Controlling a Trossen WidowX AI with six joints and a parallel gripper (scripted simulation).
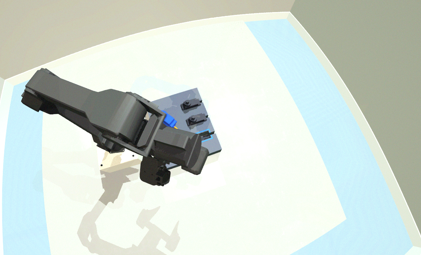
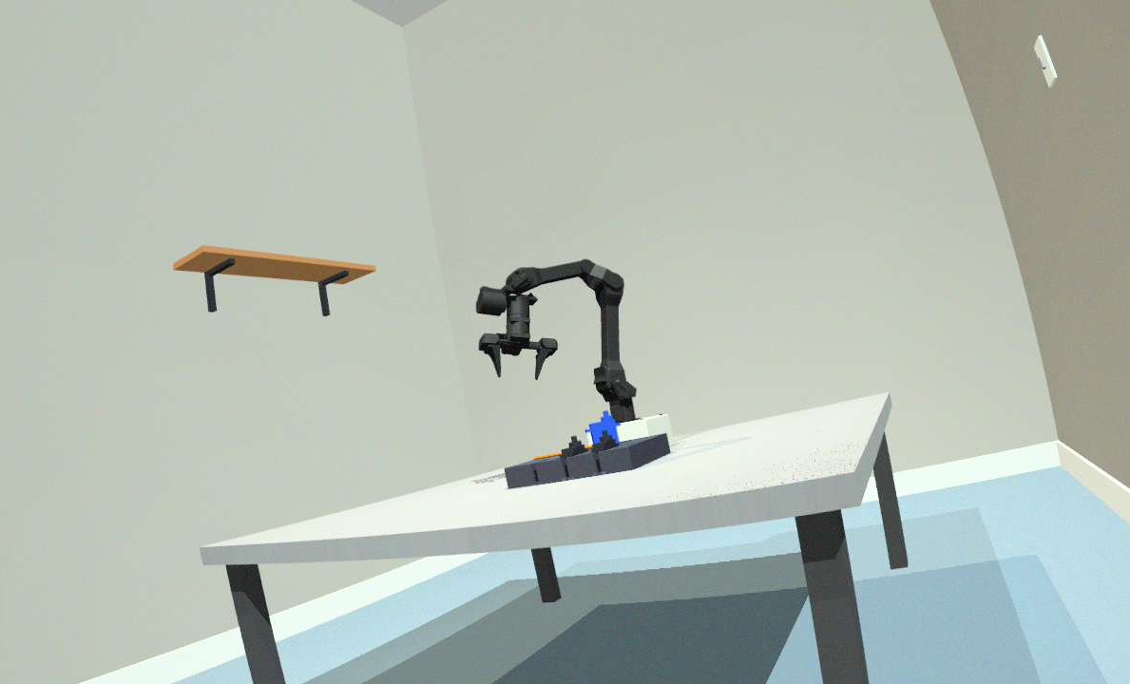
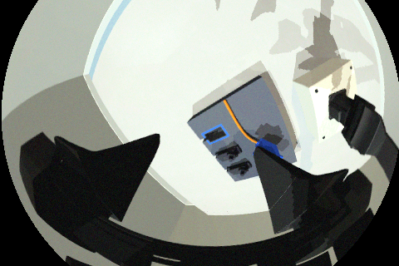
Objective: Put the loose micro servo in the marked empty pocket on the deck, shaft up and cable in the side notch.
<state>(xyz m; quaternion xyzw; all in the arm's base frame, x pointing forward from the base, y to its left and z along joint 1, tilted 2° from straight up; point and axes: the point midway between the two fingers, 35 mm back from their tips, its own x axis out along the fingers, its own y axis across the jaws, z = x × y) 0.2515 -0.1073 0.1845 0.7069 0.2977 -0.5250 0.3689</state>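
Right now my gripper tip is 4 cm past the dark grey deck, 15 cm to the right of it and 22 cm above it.
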